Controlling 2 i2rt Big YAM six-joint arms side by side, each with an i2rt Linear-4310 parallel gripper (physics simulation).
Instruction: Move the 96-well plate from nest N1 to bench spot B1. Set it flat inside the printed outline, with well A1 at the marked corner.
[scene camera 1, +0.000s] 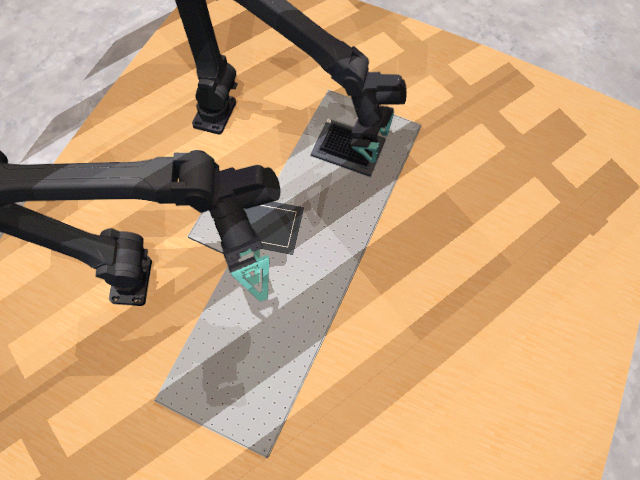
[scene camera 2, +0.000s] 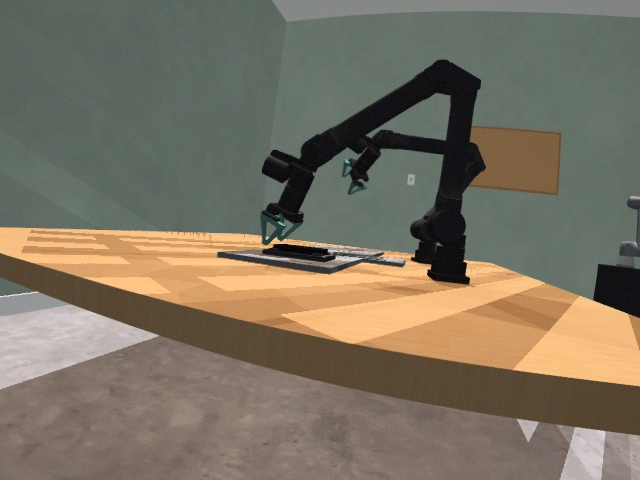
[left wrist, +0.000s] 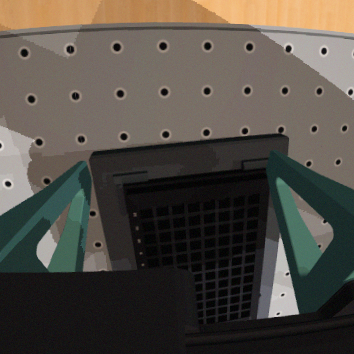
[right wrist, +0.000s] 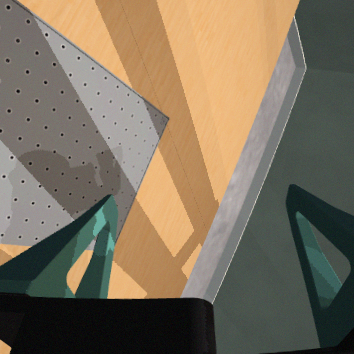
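Where they show: left gripper, fingertip midpoint: (scene camera 1: 379, 148) (scene camera 2: 272, 242) (left wrist: 178, 163); right gripper, fingertip midpoint: (scene camera 1: 260, 291) (scene camera 2: 345, 185) (right wrist: 200, 197); left arm's base, origin of the base link: (scene camera 1: 214, 114) (scene camera 2: 446, 279); right arm's base, origin of the base link: (scene camera 1: 131, 281) (scene camera 2: 425, 262).
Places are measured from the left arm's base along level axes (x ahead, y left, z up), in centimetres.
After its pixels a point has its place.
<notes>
The black 96-well plate (scene camera 1: 338, 142) {x 35.0, y -1.6, z 3.8 cm} (scene camera 2: 299, 249) {x 37.1, y 3.2, z 3.4 cm} (left wrist: 200, 235) {x 40.5, y -1.1, z 3.9 cm} sits flat in the dark nest (scene camera 1: 330, 159) {x 34.3, y -6.3, z 2.5 cm} (left wrist: 190, 154) {x 45.2, y -1.4, z 2.5 cm}. Small pale marks run along its left side in the left wrist view; its near part is hidden there. My left gripper (scene camera 1: 378, 146) {x 45.4, y -0.5, z 4.2 cm} (scene camera 2: 273, 240) {x 45.4, y -0.5, z 4.2 cm} (left wrist: 178, 163) {x 45.4, y -0.5, z 4.2 cm} is open and empty above the nest, its fingertips towards the nest's far end, one near each side. The printed B1 outline (scene camera 1: 292, 228) {x 30.8, y -27.1, z 1.5 cm} lies on a dark pad, partly hidden by my right arm. My right gripper (scene camera 1: 260, 290) {x 33.3, y -52.4, z 27.8 cm} (scene camera 2: 347, 184) {x 33.3, y -52.4, z 27.8 cm} (right wrist: 200, 197) {x 33.3, y -52.4, z 27.8 cm} is open and empty, raised above the perforated board.
The perforated metal board (scene camera 1: 330, 258) {x 41.6, y -31.8, z 1.3 cm} (scene camera 2: 232, 254) {x 50.4, y 13.1, z 1.2 cm} (left wrist: 185, 70) {x 49.9, y -2.0, z 1.3 cm} (right wrist: 90, 70) {x 42.5, y -60.2, z 1.3 cm} lies on the wooden table (scene camera 1: 491, 361) {x 83.7, y -45.0, z 0.0 cm} (scene camera 2: 413, 330) {x 13.8, y 50.1, z 0.0 cm} and carries the nest. The pad with the outline lies at the board's left side in scene camera 1, between the two grippers.
</notes>
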